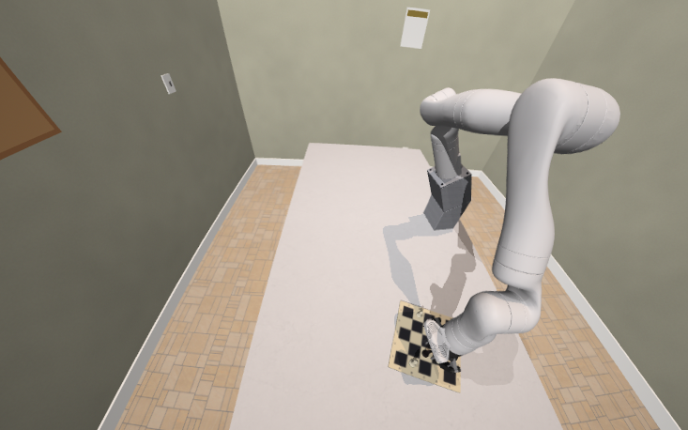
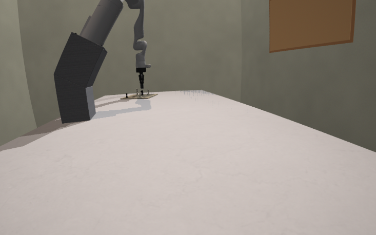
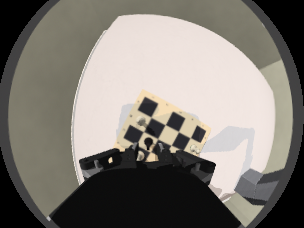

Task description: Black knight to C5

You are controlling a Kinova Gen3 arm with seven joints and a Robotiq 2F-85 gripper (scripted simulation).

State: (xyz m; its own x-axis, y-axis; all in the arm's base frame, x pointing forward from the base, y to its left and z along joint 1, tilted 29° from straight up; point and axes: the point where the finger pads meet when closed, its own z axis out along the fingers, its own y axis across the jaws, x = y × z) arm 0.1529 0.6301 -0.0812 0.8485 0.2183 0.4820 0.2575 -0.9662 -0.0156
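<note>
The black knight lies 50 mm below my hand. Round my hand: light piece 50 mm below, 40 mm ahead, 30 mm to the left; chessboard 70 mm below, 40 mm to the right, 10 mm behind; black pawn 100 mm to the right, 100 mm behind, 60 mm below.
</note>
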